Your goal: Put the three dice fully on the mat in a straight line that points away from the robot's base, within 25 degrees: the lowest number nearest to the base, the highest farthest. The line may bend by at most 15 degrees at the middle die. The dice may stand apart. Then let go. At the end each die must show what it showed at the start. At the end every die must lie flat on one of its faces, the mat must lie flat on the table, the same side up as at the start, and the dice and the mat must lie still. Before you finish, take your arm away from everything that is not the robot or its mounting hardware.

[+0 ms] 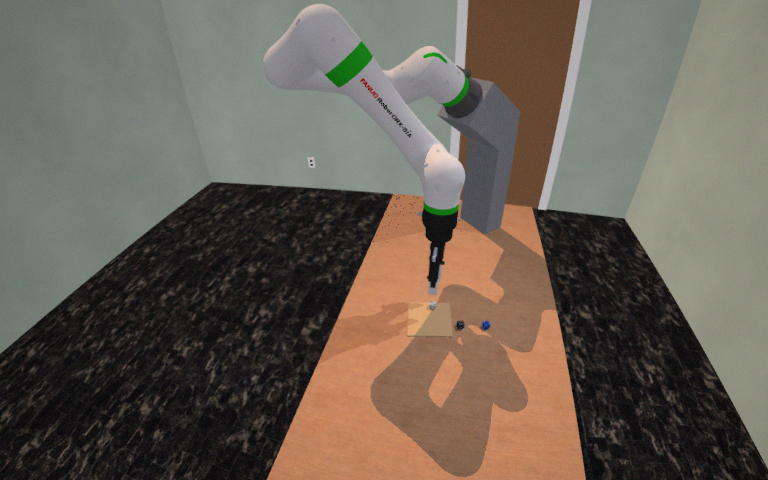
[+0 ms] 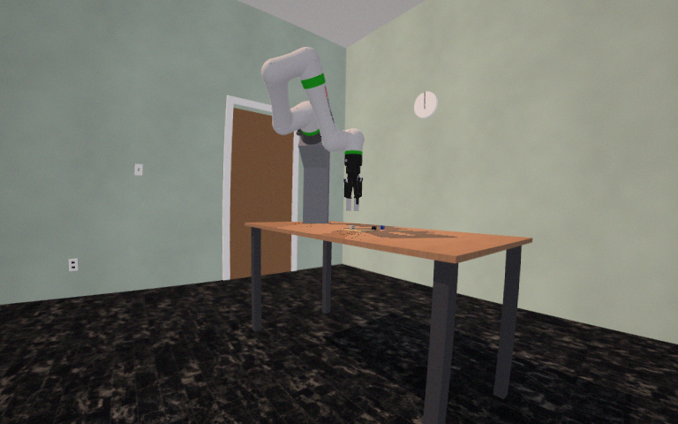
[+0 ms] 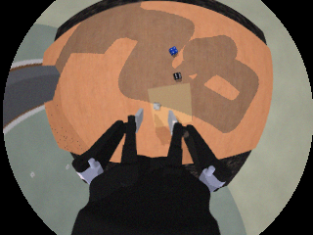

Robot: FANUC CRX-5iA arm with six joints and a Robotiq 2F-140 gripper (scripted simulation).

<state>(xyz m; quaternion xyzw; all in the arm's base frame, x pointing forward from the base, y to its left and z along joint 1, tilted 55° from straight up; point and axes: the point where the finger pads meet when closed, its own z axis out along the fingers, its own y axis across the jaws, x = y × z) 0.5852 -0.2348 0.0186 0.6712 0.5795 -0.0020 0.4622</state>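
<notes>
Now: hand 150 mm to the right of the blue die, 120 mm above it and 110 mm short of it. The rest, counted from my hand: tan mat (130 mm below, 50 mm ahead, 20 mm to the right); then white die (120 mm below); then black die (120 mm below, 90 mm ahead, 70 mm to the left).
</notes>
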